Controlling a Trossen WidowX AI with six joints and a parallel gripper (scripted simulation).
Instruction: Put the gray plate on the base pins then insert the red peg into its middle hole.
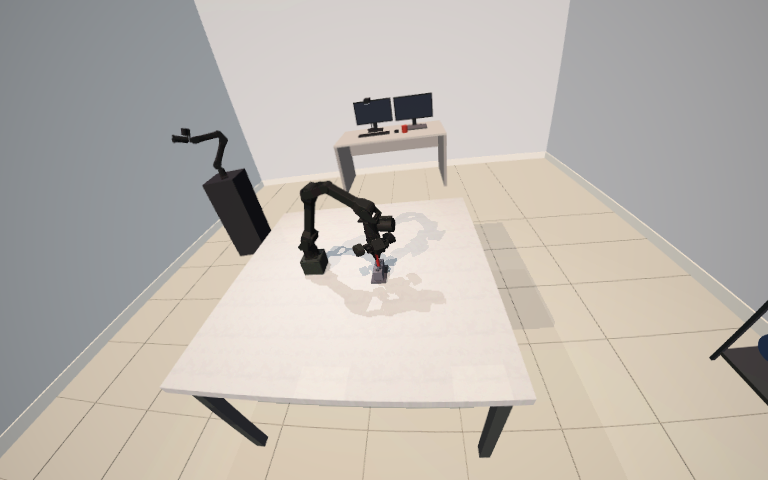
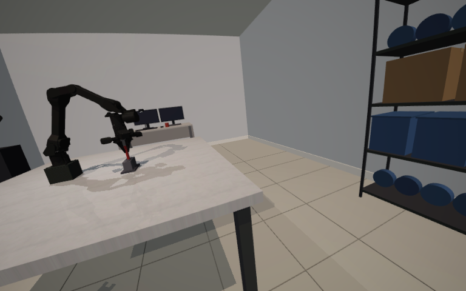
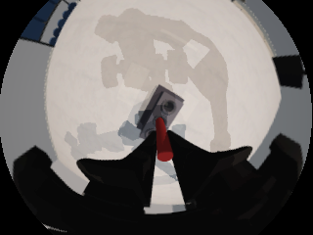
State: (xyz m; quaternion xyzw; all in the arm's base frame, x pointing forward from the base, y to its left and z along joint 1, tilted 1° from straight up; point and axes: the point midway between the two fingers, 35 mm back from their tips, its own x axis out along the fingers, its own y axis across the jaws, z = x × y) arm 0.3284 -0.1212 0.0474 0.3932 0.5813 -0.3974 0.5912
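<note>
Right now the red peg is right at my gripper tip. From my gripper tip the other things lie so: gray plate: 5 cm below.
</note>
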